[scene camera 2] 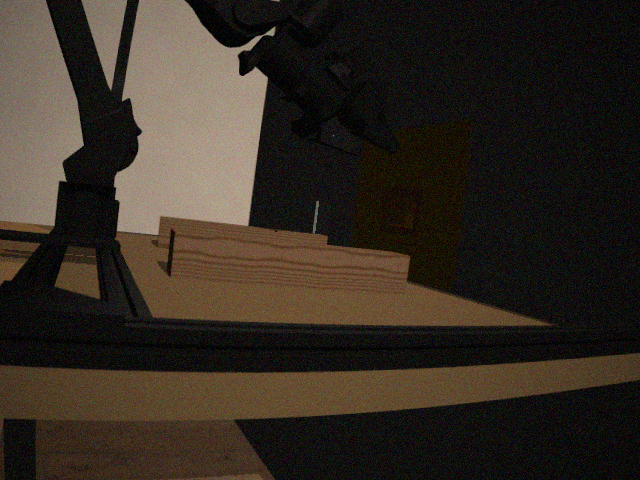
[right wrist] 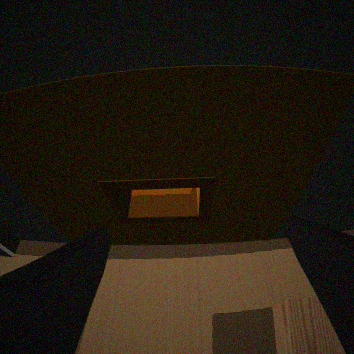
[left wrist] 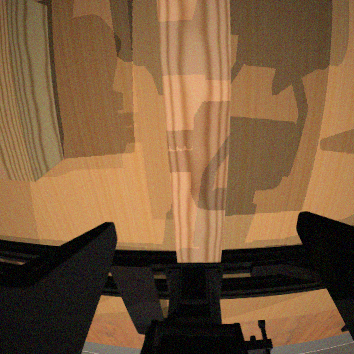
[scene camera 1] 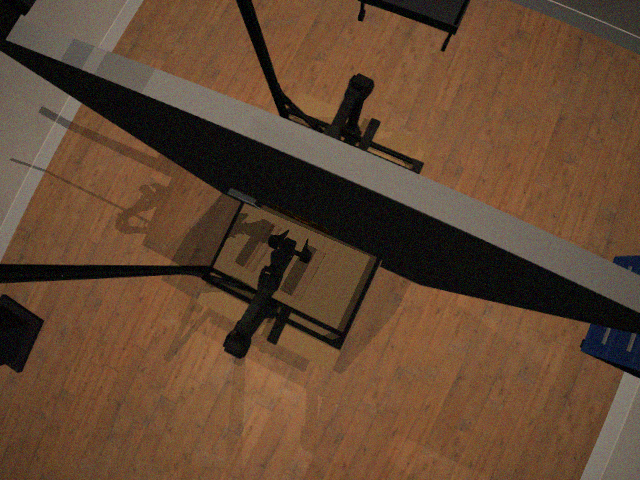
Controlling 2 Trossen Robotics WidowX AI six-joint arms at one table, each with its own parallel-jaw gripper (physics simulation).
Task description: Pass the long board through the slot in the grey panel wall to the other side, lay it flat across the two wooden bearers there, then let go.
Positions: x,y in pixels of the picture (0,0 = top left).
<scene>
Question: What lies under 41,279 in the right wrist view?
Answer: My right gripper.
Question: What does my left gripper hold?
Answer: Nothing.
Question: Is my right gripper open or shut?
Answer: Open.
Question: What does my right gripper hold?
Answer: Nothing.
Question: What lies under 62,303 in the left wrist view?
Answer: My left gripper.
</scene>
